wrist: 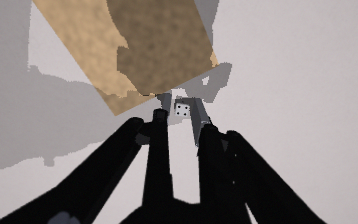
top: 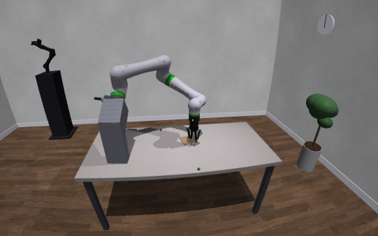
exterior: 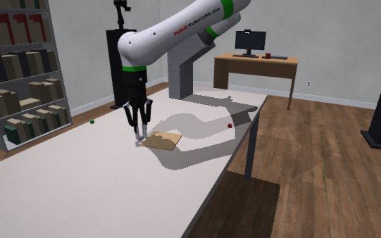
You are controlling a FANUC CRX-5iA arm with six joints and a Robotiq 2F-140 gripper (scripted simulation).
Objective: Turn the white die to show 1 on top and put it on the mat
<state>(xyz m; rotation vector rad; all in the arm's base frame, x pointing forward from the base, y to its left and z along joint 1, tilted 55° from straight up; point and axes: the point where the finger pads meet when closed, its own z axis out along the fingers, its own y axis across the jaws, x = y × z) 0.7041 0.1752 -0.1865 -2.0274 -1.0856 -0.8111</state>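
Now: hand 3 cm above the white die. The rest, counted from my hand: red die 33 cm to the left, 27 cm behind, 3 cm below; then tan mat 9 cm to the left, 3 cm below, 2 cm behind; then green die 34 cm to the right, 4 cm behind, 3 cm below.
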